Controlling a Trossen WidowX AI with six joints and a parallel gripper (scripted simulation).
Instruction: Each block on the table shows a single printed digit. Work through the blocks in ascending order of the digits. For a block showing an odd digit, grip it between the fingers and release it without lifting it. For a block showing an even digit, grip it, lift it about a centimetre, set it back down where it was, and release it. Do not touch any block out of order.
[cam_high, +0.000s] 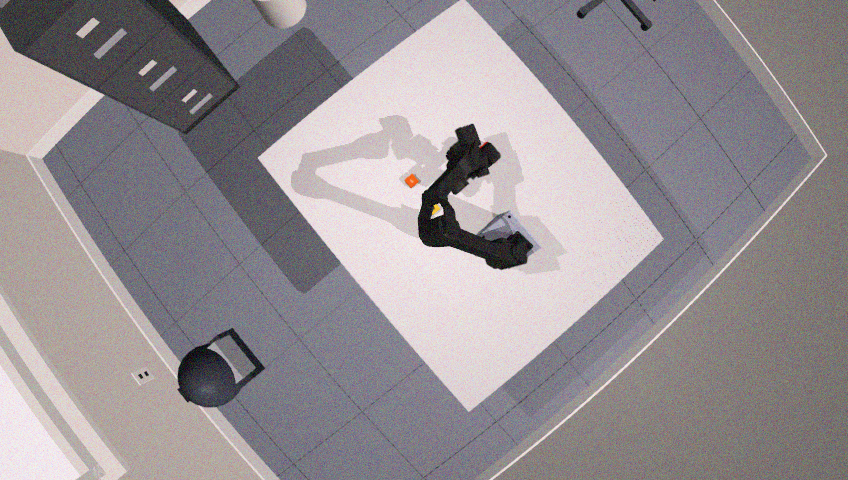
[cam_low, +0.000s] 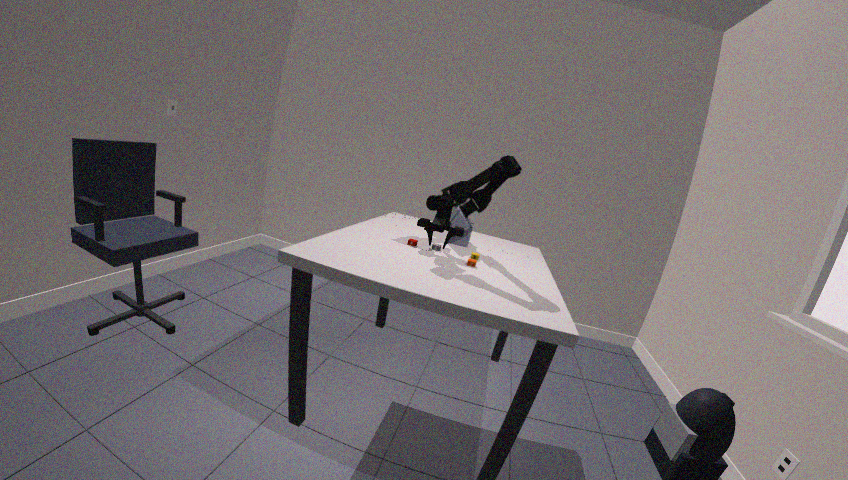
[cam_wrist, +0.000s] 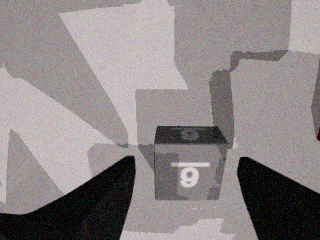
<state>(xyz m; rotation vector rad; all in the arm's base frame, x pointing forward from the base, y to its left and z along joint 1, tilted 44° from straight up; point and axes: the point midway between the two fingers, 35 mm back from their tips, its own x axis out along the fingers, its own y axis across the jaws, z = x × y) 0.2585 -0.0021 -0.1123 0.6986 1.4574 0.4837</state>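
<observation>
The grey block lies right at my gripper tip. Also, from my gripper tip: red block 1 cm ahead, 10 cm to the right; yellow block 1 cm ahead, 16 cm to the left; orange block 11 cm ahead, 15 cm to the left.
</observation>
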